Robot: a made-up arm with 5 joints.
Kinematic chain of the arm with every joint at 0, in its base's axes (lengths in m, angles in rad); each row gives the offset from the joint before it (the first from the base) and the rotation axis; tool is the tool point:
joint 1: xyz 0 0 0.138 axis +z
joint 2: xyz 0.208 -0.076 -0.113 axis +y
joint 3: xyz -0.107 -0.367 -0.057 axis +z
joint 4: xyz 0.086 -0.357 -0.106 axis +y
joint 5: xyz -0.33 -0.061 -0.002 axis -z
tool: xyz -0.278 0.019 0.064
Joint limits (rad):
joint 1: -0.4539..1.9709
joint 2: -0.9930..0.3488
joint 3: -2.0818..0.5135
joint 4: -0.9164..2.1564
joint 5: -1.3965..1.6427
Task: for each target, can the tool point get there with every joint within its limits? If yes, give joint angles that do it. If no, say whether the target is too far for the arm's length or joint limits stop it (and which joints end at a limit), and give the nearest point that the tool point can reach.
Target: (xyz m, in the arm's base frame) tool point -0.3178 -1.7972 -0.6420
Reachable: no: too far | nearest point -0.1310 -1.2159 -0.4450 | short by 0.642 m
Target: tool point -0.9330 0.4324 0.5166
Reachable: no: joint limits stop it (at a limit: joint 1, joint 2) | nearest point -0.6035 0.0762 0.2732 | short by 0.543 m
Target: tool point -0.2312 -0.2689 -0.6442
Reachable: yes | joints -0.2030 -0.8442 -0.8526 -0.0974 0.0009
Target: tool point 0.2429 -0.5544 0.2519
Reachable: yes | joints 1.1801 0.0666 -0.7212 0.5116 0.1871
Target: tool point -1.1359 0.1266 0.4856
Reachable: no: joint limits stop it (at a limit: joint 1, joint 3, joint 4) | nearest point -0.7646 -0.1165 0.3277 | short by 0.471 m
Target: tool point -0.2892 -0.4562 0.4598
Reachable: yes | joints 0.2119 -0.0003 -1.6903 1.3248 -0.3036
